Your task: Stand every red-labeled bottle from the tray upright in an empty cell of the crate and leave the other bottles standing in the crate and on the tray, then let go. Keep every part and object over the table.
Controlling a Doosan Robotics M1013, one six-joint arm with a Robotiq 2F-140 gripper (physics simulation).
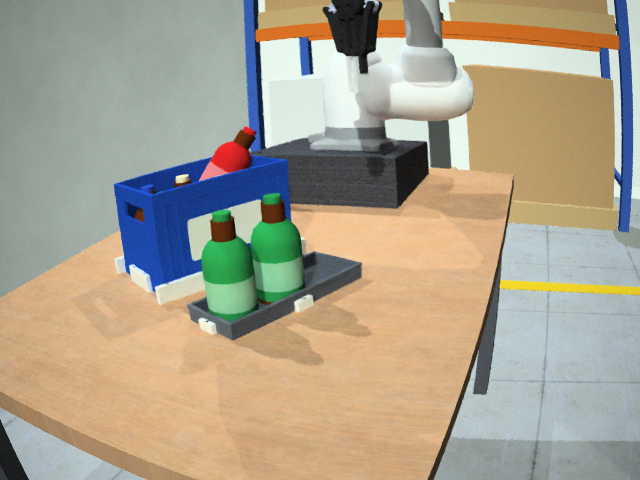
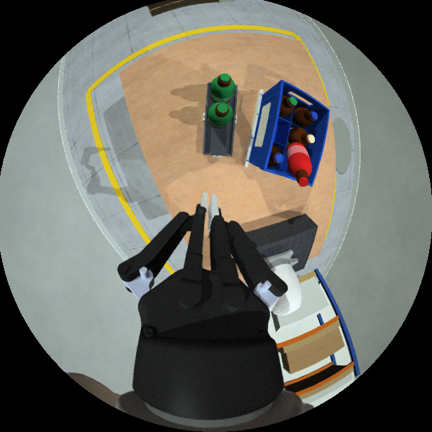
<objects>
my gripper: image 1; image 2
red-labeled bottle: image 1; image 2
same spot on red-labeled bottle: (image 2: 299, 164) = (image 1: 236, 147)
same spot on my gripper: (image 2: 226, 238) = (image 1: 342, 33)
</objects>
